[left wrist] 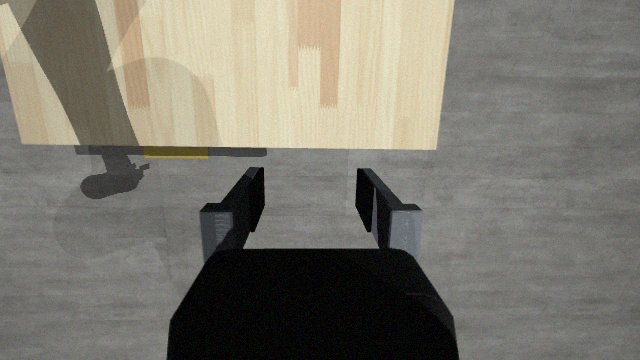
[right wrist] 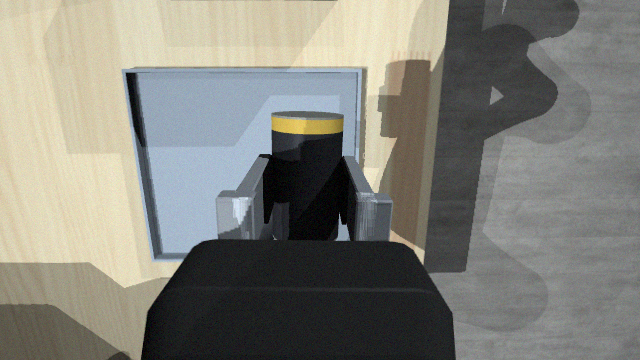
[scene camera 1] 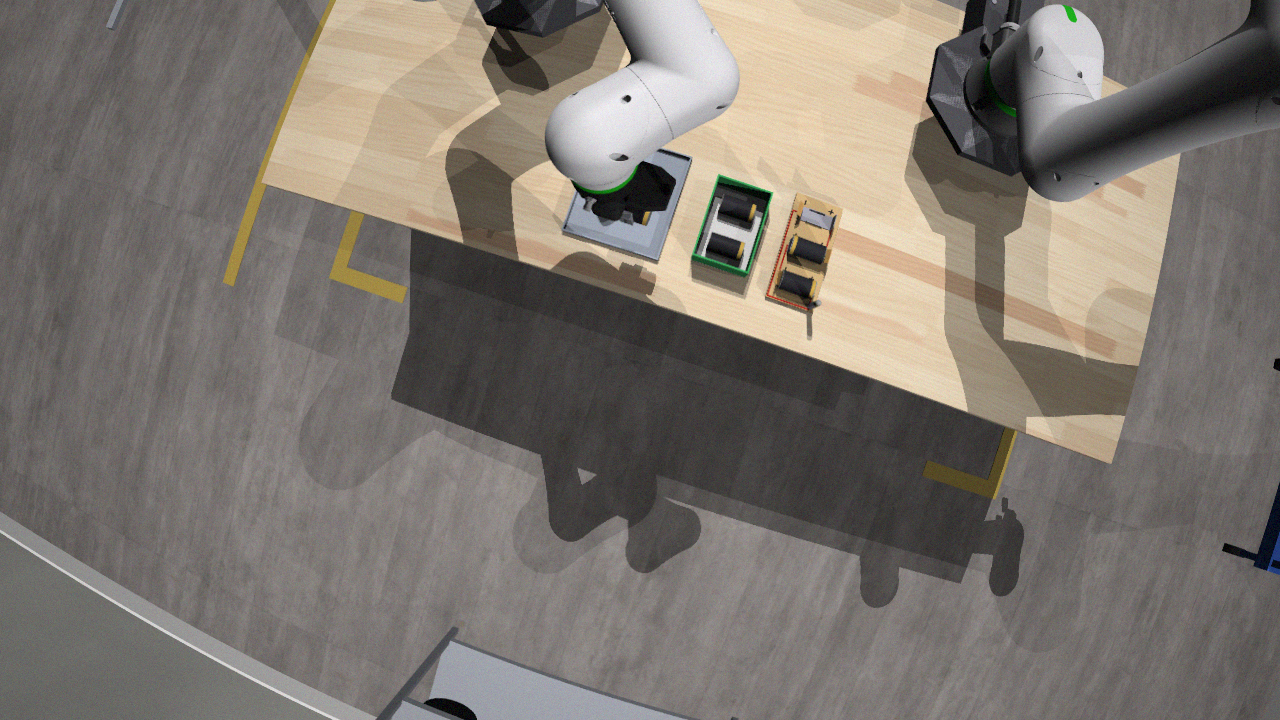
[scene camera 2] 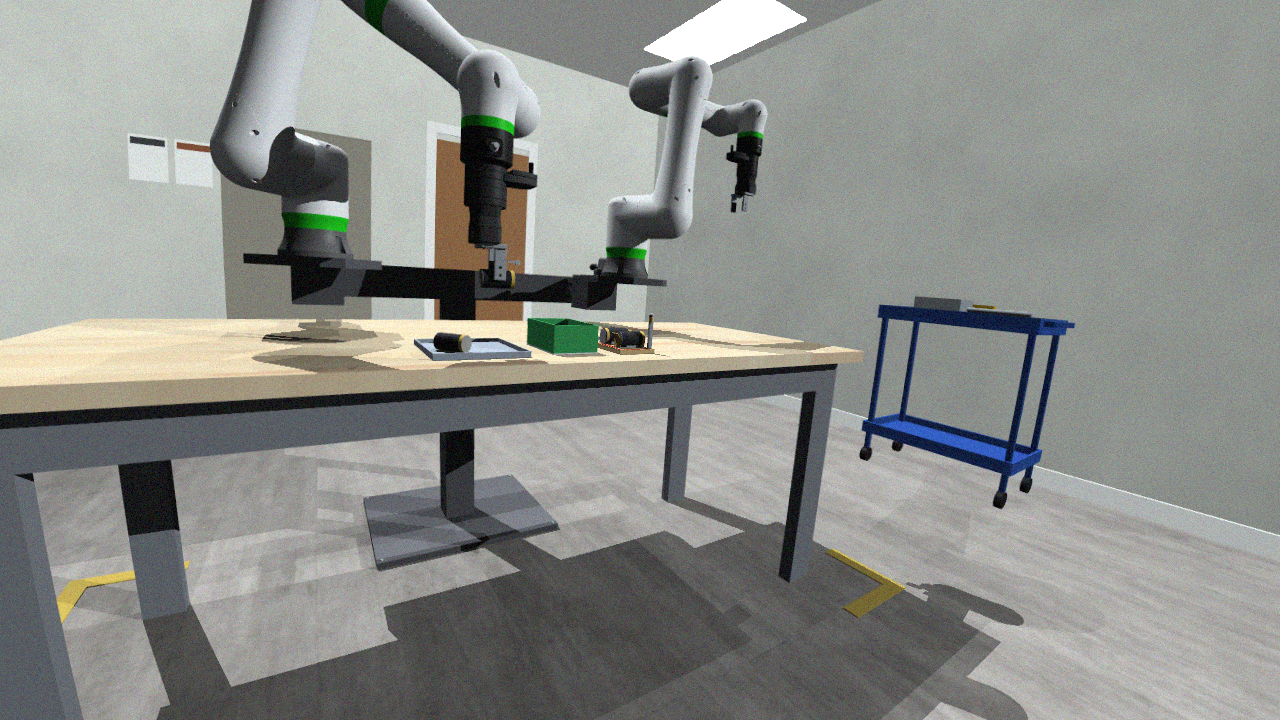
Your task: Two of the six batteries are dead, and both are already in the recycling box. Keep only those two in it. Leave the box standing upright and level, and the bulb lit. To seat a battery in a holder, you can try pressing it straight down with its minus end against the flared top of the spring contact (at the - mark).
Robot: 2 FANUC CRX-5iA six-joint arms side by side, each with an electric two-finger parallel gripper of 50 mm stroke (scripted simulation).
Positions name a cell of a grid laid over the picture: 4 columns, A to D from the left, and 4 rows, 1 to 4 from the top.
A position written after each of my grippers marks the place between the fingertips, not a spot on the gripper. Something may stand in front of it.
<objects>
my left gripper: left wrist B3; scene camera 2 C2; not seen in the right wrist view (out of frame); not seen in scene camera 1 (out of frame)
grey tray: right wrist B2; scene camera 1 C2; scene camera 2 B2; not seen in the left wrist view (out of frame)
</objects>
